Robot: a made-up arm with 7 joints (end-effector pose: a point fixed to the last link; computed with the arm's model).
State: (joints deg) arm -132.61 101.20 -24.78 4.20 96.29 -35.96 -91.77
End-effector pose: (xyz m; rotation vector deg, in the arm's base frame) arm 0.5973 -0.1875 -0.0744 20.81 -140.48 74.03
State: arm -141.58 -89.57 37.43 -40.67 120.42 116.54 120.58
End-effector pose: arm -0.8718 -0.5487 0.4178 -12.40 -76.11 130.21
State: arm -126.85 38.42 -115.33 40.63 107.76 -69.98 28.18
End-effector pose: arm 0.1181 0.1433 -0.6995 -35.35 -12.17 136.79
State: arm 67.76 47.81 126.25 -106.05 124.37 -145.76 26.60
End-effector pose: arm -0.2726 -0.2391 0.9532 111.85 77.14 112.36
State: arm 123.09 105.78 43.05 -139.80 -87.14 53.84 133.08
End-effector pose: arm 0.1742 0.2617 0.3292 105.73 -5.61 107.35
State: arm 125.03 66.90 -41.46 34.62 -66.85 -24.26 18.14
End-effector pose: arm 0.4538 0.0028 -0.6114 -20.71 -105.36 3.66
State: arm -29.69 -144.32 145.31 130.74 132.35 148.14 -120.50
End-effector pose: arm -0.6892 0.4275 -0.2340 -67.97 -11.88 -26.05
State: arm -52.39 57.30 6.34 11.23 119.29 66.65 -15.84
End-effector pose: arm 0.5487 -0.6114 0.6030 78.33 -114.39 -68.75
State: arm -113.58 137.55 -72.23 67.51 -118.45 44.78 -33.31
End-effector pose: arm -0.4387 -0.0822 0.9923 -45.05 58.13 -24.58
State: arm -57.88 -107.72 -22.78 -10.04 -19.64 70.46 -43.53
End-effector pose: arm 0.1140 -0.3170 -0.3475 -70.81 93.19 66.95
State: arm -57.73 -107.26 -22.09 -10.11 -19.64 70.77 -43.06
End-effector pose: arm 0.1180 -0.3227 -0.3442 -71.93 93.35 65.81
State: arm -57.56 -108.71 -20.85 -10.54 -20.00 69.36 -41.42
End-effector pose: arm 0.1079 -0.3259 -0.3412 -71.76 97.56 65.46
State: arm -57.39 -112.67 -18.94 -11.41 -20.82 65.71 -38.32
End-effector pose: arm 0.0804 -0.3249 -0.3374 -69.88 107.05 66.22
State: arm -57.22 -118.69 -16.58 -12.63 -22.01 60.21 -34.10
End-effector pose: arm 0.0413 -0.3189 -0.3298 -66.46 120.83 67.95
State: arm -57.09 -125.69 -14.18 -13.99 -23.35 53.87 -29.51
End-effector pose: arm 0.0006 -0.3083 -0.3180 -62.04 136.48 70.33
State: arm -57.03 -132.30 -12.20 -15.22 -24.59 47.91 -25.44
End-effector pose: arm -0.0331 -0.2952 -0.3049 -57.33 150.99 72.85
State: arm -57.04 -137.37 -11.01 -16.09 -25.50 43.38 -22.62
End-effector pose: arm -0.0564 -0.2828 -0.2950 49.68 -151.18 -70.21
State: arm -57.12 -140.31 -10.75 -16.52 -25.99 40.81 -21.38
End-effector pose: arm -0.0698 -0.2733 -0.2905 44.41 -148.29 -68.15
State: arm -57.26 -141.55 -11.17 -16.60 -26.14 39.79 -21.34
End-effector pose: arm -0.0767 -0.2668 -0.2902 42.00 -147.26 -68.22
